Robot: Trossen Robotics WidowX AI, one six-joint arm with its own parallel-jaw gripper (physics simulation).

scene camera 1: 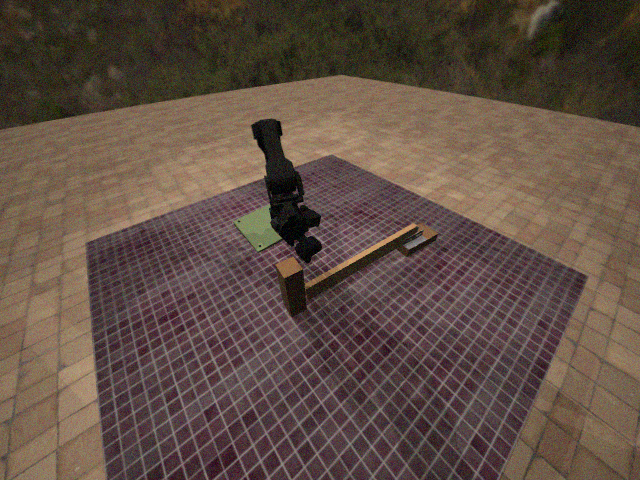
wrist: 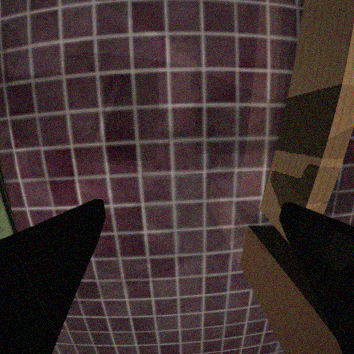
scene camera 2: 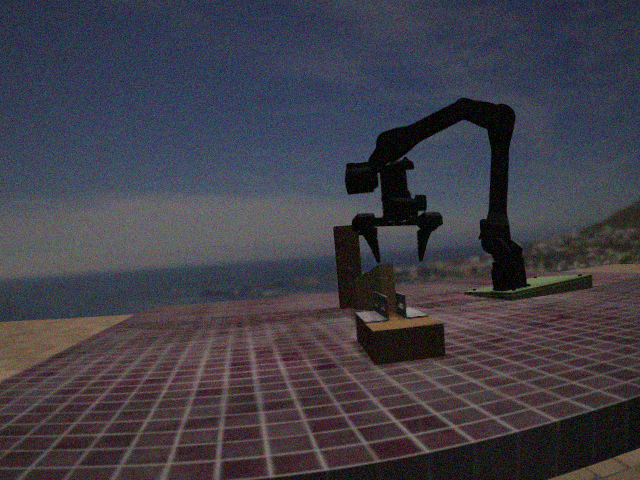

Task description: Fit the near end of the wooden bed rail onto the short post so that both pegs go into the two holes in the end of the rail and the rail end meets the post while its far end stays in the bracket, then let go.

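Frame: origin at the arm's base, x back, y right, z up, level; millimetres.
Seen in the pictures: gripper, fingertip midpoint: (wrist: pixel 194 209) (scene camera 2: pixel 400 262); arm's base at its link origin: (scene camera 2: pixel 511 288).
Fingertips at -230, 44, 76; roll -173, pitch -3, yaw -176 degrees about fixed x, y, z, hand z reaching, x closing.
Observation:
Pixels of each thing's top centre, then the offset from my fingertips to it, as dx, dy, dz. "pt": a spot on its surface instead. Level surfaces: height alone.
- short post at a spot on its surface: (wrist: pixel 285 295) pt -76, +68, -10
- bracket at its top centre: (scene camera 2: pixel 388 292) (scene camera 1: pixel 412 232) -99, -395, -26
- low wooden block at its top centre: (scene camera 2: pixel 394 318) (scene camera 1: pixel 415 235) -100, -426, -56
- same purple tiled surface at its surface level: dz -92
The wooden rail (scene camera 1: pixel 361 258) (scene camera 2: pixel 381 281) (wrist: pixel 320 65) runs from the short post (scene camera 1: pixel 290 289) (scene camera 2: pixel 346 258) (wrist: pixel 285 295) to the bracket. Its far end sits between the metal plates of the bracket (scene camera 1: pixel 419 241) (scene camera 2: pixel 381 305). In the wrist view the rail's near end lies close by the post with a narrow gap at the lower edges; a finger covers part of this joint, and pegs and holes do not show. My gripper (scene camera 1: pixel 300 251) (scene camera 2: pixel 400 260) (wrist: pixel 194 209) is open and empty, pointing down above the near end, offset toward the arm's base.
The bracket stands on a low wooden block (scene camera 2: pixel 403 342). The arm's green base plate (scene camera 1: pixel 253 229) (scene camera 2: pixel 560 284) (wrist: pixel 4 215) lies on the same purple tiled surface (scene camera 1: pixel 258 387) (scene camera 2: pixel 248 392), behind the post in scene view 1. The post rises higher than the rail, beside the gripper.

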